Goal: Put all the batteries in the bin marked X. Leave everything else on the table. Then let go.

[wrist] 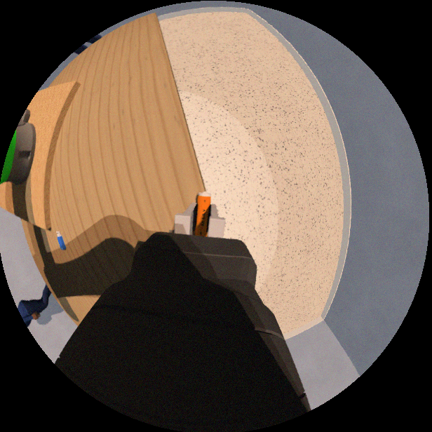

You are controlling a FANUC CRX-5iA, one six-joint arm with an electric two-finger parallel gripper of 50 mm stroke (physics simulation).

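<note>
My gripper (202,212) is shut on an orange battery (203,202) in the wrist view. The battery is a slim orange cylinder with dark marks and a pale end that points away from the gripper body. It is between the two pale fingers, at the edge of the wooden table top (120,125). Its lower part is hidden between the fingers and by the gripper body. A small blue object with a white end (61,241) lies on the table at the lower left; its kind is hard to tell. The bin marked X does not show in this view.
A lighter raised wooden board (50,110) is at the left, with a dark grey robot part with a green band (24,152) over it. Speckled floor (300,150) lies beyond the table's right edge. A dark blue shape (35,306) is at the lower left.
</note>
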